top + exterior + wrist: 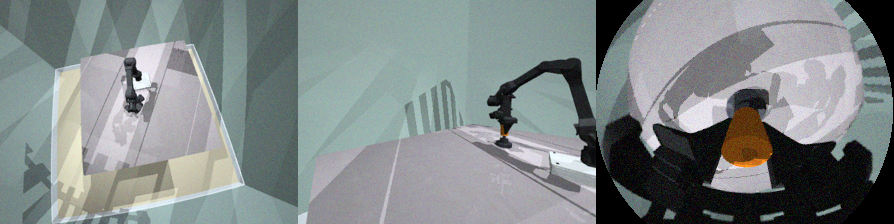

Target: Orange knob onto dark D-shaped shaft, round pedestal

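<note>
Now: the orange knob 2 cm above my gripper tip. Round my gripper tip: dark round pedestal (4 cm below).
</note>
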